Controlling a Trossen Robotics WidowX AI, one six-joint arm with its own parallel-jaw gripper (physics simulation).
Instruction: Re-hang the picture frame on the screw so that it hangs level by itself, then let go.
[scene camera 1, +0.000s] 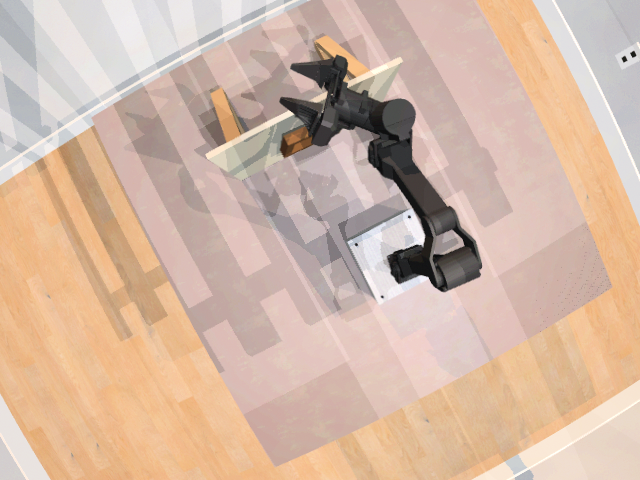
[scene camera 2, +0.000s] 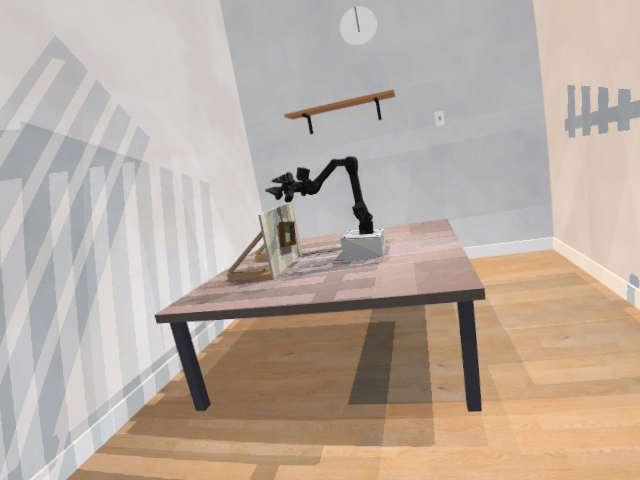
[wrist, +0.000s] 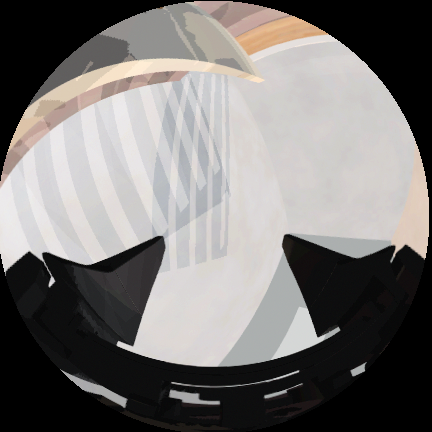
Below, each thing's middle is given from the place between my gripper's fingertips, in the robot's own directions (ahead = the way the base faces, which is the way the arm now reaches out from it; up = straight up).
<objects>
The cream board (scene camera 1: 255, 150) lies 10 mm behind my hand, 30 mm to the right of it and 280 mm below it. The rest, counted from my hand: wooden stand (scene camera 2: 263, 274): 130 mm ahead, 10 mm to the right, 310 mm below.
</objects>
